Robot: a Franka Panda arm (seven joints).
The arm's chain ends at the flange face. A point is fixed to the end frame.
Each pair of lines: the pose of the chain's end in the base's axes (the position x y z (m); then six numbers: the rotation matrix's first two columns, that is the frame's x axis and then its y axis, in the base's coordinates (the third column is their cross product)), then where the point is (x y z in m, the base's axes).
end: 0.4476, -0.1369, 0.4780, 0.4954, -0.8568, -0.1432, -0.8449, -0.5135, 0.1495
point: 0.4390 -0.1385 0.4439
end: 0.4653, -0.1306, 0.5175, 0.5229, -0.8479, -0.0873, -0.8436, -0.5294, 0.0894
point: 0.4595 -0.1329 0.4829
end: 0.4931, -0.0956, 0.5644, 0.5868, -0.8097, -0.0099, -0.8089, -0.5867, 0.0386
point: 0.4905 -0.0995 0.5295
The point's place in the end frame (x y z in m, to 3 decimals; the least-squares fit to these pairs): 0.002 0.003 0.035
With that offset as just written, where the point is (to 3 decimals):
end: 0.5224, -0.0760, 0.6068, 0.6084, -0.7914, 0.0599, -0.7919, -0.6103, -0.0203
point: 0.523 -0.081 0.572
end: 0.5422, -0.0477, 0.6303, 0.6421, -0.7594, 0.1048, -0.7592, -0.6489, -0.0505
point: 0.545 -0.053 0.596
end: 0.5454, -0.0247, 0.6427, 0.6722, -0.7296, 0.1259, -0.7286, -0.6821, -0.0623
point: 0.549 -0.030 0.608
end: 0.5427, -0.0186, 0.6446, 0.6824, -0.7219, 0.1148, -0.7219, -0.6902, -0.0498
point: 0.546 -0.024 0.610
